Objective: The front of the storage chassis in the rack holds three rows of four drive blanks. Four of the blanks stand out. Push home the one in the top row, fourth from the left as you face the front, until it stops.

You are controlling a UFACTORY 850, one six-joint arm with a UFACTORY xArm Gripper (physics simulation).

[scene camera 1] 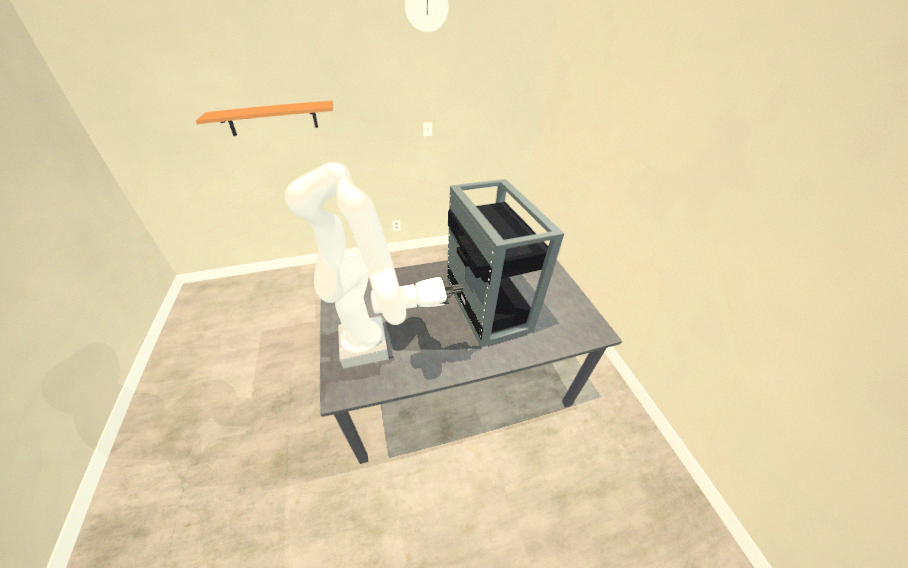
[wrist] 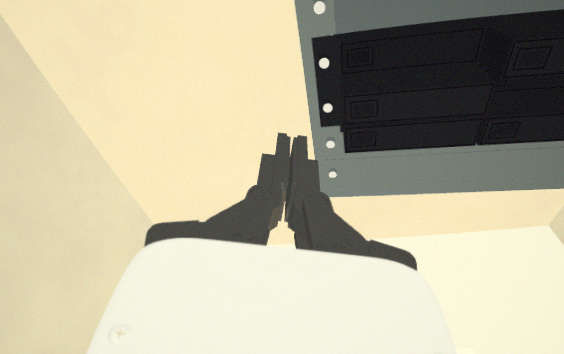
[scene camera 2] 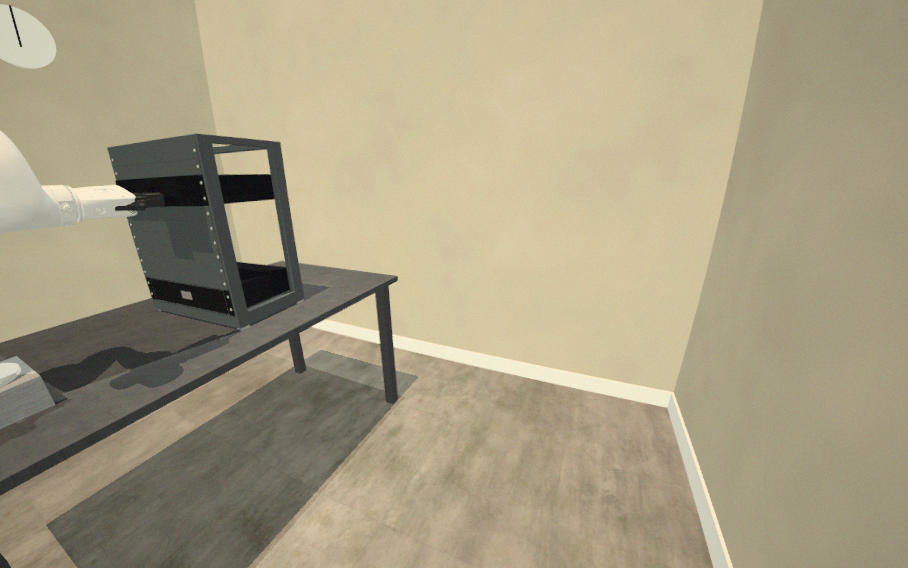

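Observation:
The storage chassis (scene camera 1: 528,259) (scene camera 2: 184,189) is black and sits high in the grey rack (scene camera 1: 493,288) (scene camera 2: 229,267). The wrist view is upside down, so the top row is the lowest there. The top-row fourth blank (wrist: 425,134) is at the left end of that row in the wrist view and stands out. The fourth blank of the middle row (wrist: 425,104) and the third of the bottom row (wrist: 532,59) also stand out. My gripper (scene camera 1: 462,289) (scene camera 2: 162,199) (wrist: 288,154) is shut and empty, with its tips near the rack's front; contact is not clear.
A lower black unit (scene camera 1: 512,308) (scene camera 2: 214,301) sits at the rack's foot. The rack stands on the dark table (scene camera 1: 569,314) (scene camera 2: 348,281), with the arm's base (scene camera 1: 364,351) before it. An orange wall shelf (scene camera 1: 267,111) hangs behind.

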